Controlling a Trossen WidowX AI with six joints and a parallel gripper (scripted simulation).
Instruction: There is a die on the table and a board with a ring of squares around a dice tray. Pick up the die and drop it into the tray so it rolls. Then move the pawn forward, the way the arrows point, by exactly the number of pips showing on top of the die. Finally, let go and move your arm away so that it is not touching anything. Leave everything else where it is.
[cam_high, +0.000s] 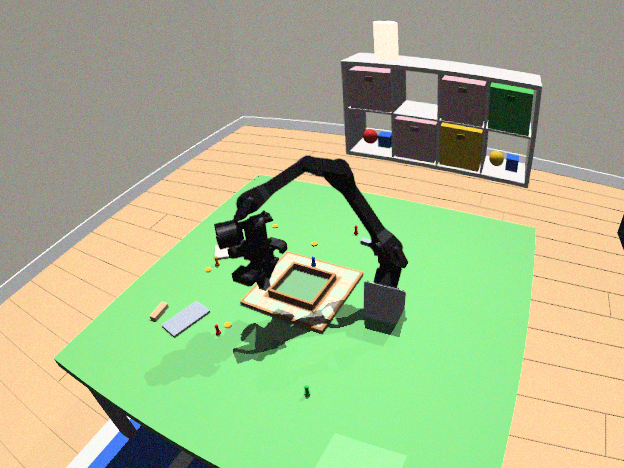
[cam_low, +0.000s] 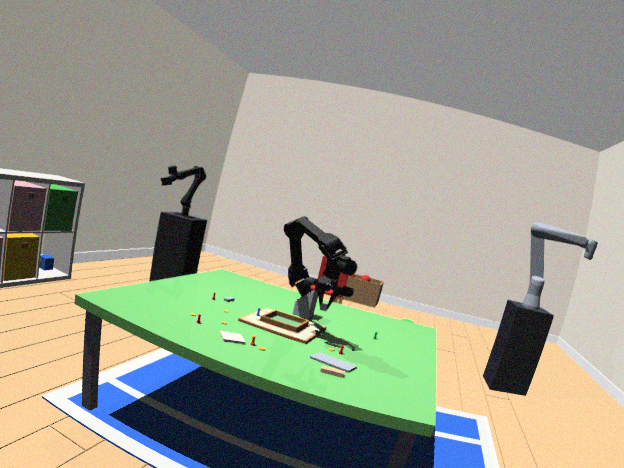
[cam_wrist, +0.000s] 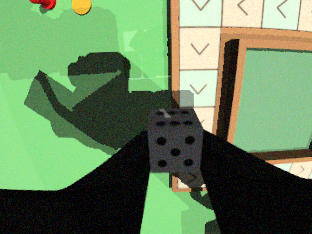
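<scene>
Right now the dark blue pawn is 4 cm behind my gripper tip, 26 cm to the right of it and 10 cm below it. Also, from my gripper tip: green pawn (21 cm behind, 23 cm to the left, 11 cm below); then grey card (25 cm ahead, 11 cm to the left, 12 cm below); then white die (right at my gripper tip).
</scene>
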